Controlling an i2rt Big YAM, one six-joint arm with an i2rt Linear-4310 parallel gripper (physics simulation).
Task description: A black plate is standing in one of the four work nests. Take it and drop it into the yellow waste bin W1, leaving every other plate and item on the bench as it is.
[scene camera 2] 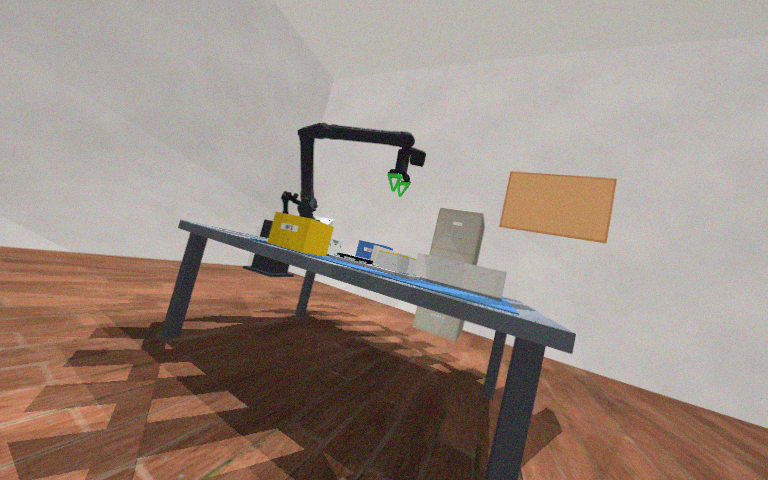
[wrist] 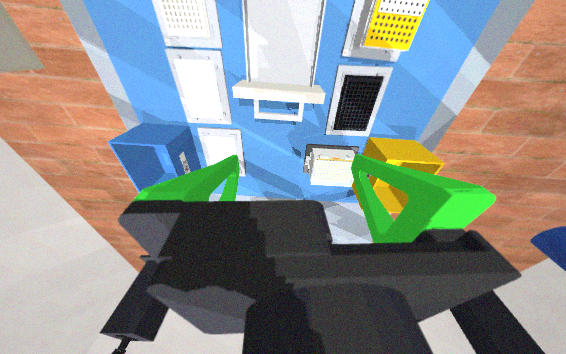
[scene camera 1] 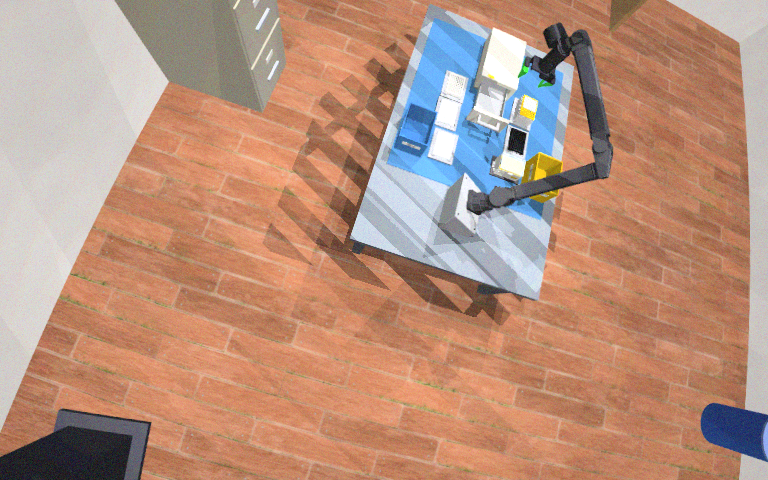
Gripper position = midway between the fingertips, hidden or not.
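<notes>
The gripper (scene camera 1: 528, 81) (wrist: 296, 161) is visible. A cream drawer cabinet (scene camera 1: 497, 80) (scene camera 2: 482, 281) and a black plate (wrist: 359, 93) are visible too.
</notes>
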